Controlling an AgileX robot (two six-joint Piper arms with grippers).
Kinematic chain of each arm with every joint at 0, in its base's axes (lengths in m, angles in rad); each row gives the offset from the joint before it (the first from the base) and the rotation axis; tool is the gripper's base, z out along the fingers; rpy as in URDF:
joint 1: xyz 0 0 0.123 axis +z
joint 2: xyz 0 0 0 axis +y
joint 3: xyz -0.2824 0 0.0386 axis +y
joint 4: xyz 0.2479 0 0.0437 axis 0.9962 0 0.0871
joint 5: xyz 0 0 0 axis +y
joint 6: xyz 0.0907 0 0.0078 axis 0.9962 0 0.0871
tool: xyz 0 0 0 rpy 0 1.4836 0
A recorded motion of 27 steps. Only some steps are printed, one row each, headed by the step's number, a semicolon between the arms.
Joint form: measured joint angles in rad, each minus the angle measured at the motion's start. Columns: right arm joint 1, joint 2, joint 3, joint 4, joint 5, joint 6; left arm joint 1, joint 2, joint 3, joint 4, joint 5, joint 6.
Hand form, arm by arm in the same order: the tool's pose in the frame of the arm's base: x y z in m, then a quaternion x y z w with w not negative. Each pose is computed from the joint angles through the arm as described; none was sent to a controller.
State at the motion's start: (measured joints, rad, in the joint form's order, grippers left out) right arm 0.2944 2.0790 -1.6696 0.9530 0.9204 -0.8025; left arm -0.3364 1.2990 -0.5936 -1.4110 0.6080 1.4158
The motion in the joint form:
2: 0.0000 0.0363 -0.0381 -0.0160 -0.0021 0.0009; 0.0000 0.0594 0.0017 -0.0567 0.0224 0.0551
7: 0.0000 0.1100 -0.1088 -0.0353 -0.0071 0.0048; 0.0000 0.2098 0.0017 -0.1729 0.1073 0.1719
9: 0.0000 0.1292 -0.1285 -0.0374 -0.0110 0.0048; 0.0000 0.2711 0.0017 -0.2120 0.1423 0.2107
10: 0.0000 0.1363 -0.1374 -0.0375 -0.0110 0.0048; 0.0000 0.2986 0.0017 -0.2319 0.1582 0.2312
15: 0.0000 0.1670 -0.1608 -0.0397 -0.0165 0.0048; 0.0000 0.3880 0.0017 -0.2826 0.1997 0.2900
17: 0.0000 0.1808 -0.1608 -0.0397 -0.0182 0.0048; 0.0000 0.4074 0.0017 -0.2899 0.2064 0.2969
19: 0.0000 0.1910 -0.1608 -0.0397 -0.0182 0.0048; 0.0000 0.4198 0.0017 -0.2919 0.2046 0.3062
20: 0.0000 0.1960 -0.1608 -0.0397 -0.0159 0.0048; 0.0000 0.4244 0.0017 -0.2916 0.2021 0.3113
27: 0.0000 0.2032 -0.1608 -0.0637 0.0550 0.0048; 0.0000 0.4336 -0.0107 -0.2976 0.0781 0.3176
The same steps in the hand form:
2: 0.4262 0.1902 0.2283 -0.27827 0.86109 0.34940 0.24291; 0.2096 -0.1300 0.2163 0.27832 0.83659 -0.33757 0.32969
7: 0.4414 0.1937 0.2127 -0.28084 0.86386 0.34128 0.24166; 0.2195 -0.1401 0.1870 0.27246 0.83745 -0.37864 0.28474
9: 0.4455 0.1947 0.2089 -0.28071 0.86409 0.33963 0.24333; 0.2225 -0.1436 0.1745 0.26753 0.83767 -0.39459 0.26654
10: 0.4471 0.1952 0.2080 -0.28097 0.86379 0.33957 0.24414; 0.2239 -0.1451 0.1690 0.26513 0.83717 -0.40167 0.25983
15: 0.4526 0.1965 0.1996 -0.27957 0.86537 0.33761 0.24290; 0.2274 -0.1488 0.1498 0.25756 0.83804 -0.41843 0.23722
17: 0.4538 0.1967 0.1929 -0.27747 0.86769 0.33735 0.23730; 0.2280 -0.1494 0.1454 0.25465 0.83932 -0.42113 0.23095
19: 0.4544 0.1969 0.1879 -0.27617 0.86934 0.33742 0.23265; 0.2284 -0.1494 0.1420 0.25551 0.84080 -0.41931 0.22792
20: 0.4545 0.1971 0.1854 -0.27600 0.87004 0.33794 0.22945; 0.2286 -0.1493 0.1407 0.25686 0.84151 -0.41752 0.22707
27: 0.4484 0.1972 0.1802 -0.29596 0.86950 0.34363 0.19567; 0.2375 -0.1437 0.1335 0.24688 0.86655 -0.36283 0.23768

